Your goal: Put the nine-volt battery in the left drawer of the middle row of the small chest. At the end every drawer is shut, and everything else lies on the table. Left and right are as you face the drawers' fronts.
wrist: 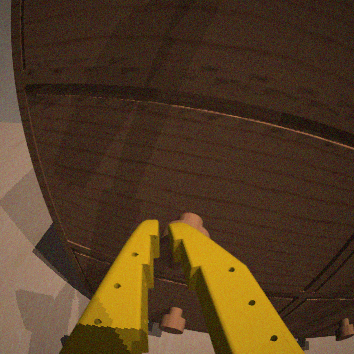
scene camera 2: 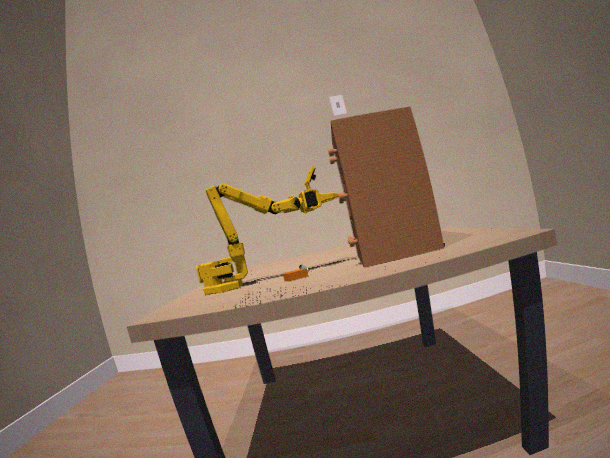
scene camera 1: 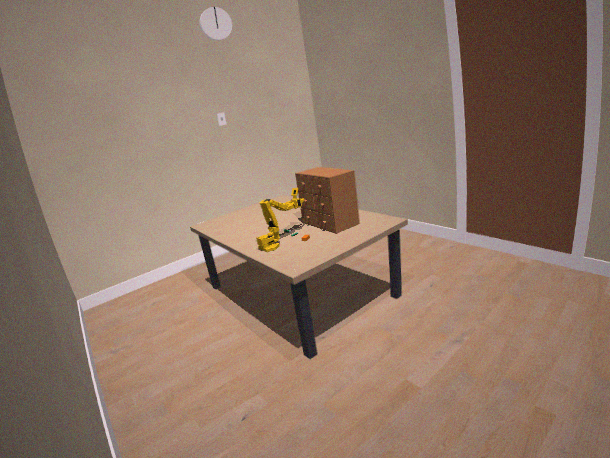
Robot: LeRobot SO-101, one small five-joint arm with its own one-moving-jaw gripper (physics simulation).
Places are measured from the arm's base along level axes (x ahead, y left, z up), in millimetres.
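Where they show: hand at its tool point: (wrist: 158, 233) (scene camera 2: 337, 195) (scene camera 1: 302, 199); arm's base at its link origin: (scene camera 2: 231, 288) (scene camera 1: 272, 246).
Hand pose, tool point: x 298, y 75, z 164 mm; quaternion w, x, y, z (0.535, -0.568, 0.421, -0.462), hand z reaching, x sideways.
Things, the pixels of their centre, and the offset from my tool point. "spot": a spot on its surface instead. Level surfaces: height alone.
- chest at the middle of its body: (scene camera 2: 382, 188) (scene camera 1: 327, 198) 103 mm ahead, 93 mm right, 10 mm down
- middle row at a spot on its surface: (wrist: 150, 165) spot: 20 mm ahead, 8 mm left, 10 mm up
- orange block at the middle of its body: (scene camera 2: 296, 274) (scene camera 1: 305, 237) 136 mm back, 158 mm right, 156 mm down
- table at its surface level: 164 mm down
- bottom-left drawer's knob at a spot on its surface: (wrist: 173, 320) spot: 6 mm ahead, 11 mm right, 104 mm down
The chest (scene camera 1: 346, 200) (scene camera 2: 390, 185) stands upright on the table, its drawer fronts facing the arm. In the wrist view the left drawer of the middle row (wrist: 150, 165) looks flush with the front. Its round knob (wrist: 191, 218) shows just past the jaw tips, partly hidden by the right-hand jaw. My gripper (scene camera 1: 303, 200) (scene camera 2: 338, 195) (wrist: 164, 223) is at this knob, its tips nearly together with a narrow slit between them; it is shut and holds nothing. I cannot make out the nine-volt battery among the small things on the table.
An orange block (scene camera 1: 305, 238) (scene camera 2: 295, 275) lies on the table (scene camera 1: 345, 245) (scene camera 2: 400, 270) between arm base and chest. Small green things (scene camera 1: 294, 234) lie near it. The bottom-left drawer's knob (wrist: 173, 320) sticks out below the gripper.
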